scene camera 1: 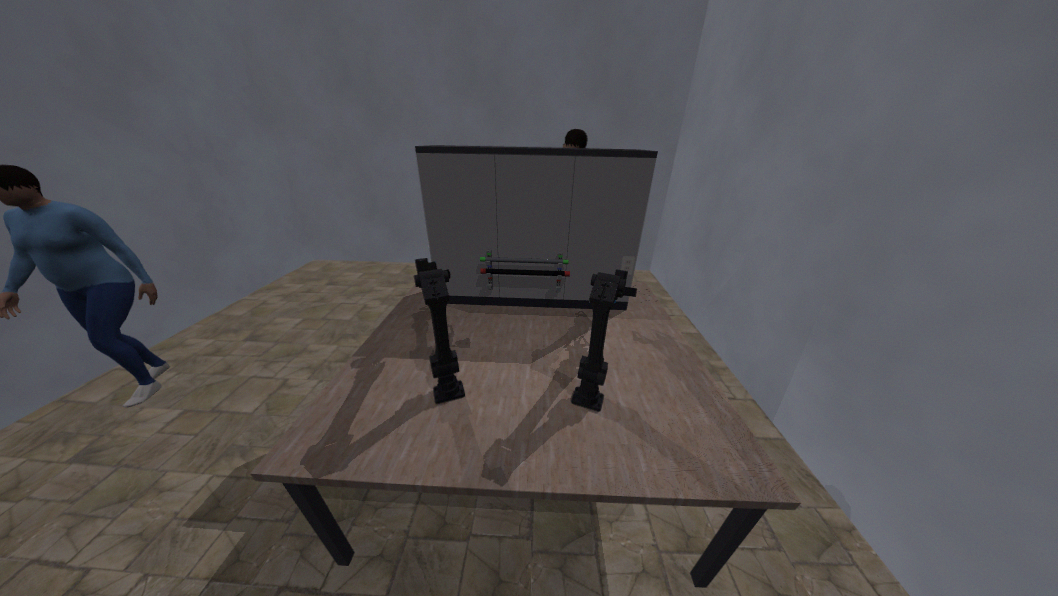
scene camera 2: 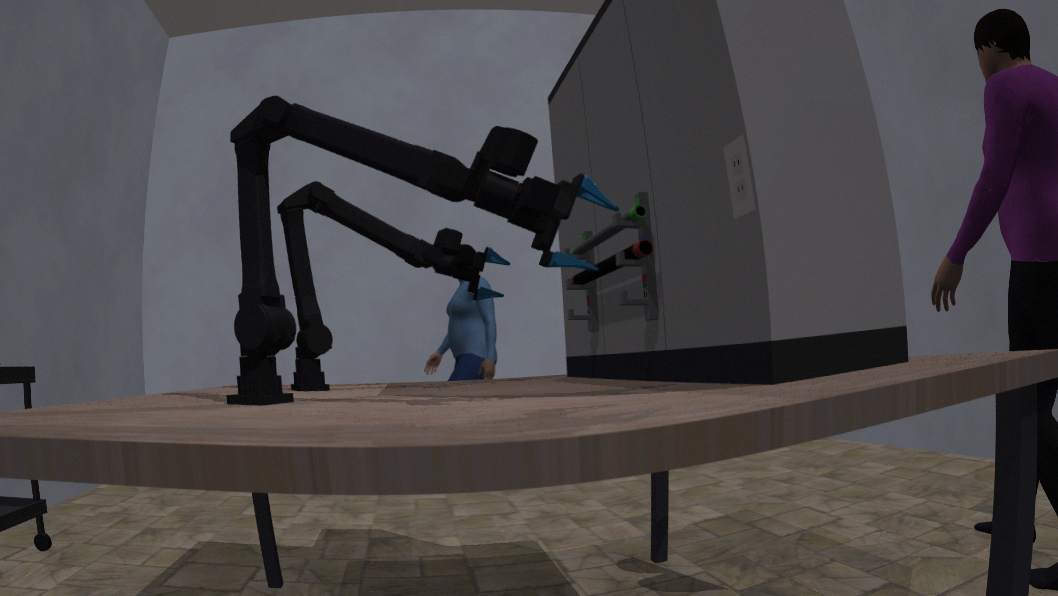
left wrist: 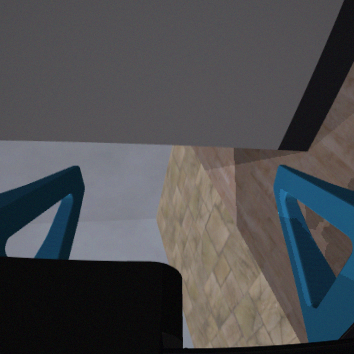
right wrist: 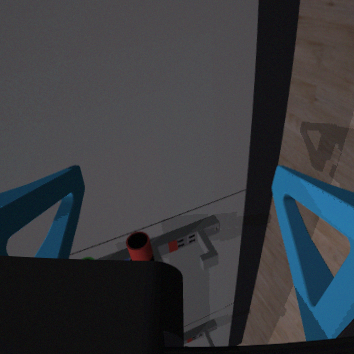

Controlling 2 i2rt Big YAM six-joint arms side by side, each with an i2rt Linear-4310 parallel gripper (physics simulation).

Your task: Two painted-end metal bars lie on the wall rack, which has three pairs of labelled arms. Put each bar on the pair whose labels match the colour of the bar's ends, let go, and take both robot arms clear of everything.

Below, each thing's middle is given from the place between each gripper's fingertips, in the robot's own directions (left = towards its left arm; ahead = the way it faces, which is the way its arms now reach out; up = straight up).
The green-ended bar (scene camera 2: 607, 232) lies 46 cm to the right of my left hand, 15 cm ahead of it and 4 cm above it. Round my left hand: red-ended bar (scene camera 2: 608, 265): 47 cm to the right, 15 cm ahead, 4 cm below.
Right now the red-ended bar is 13 cm ahead of my right hand, 45 cm to the left of it and 2 cm above it. Round my right hand: green-ended bar (13 cm ahead, 46 cm to the left, 9 cm above).
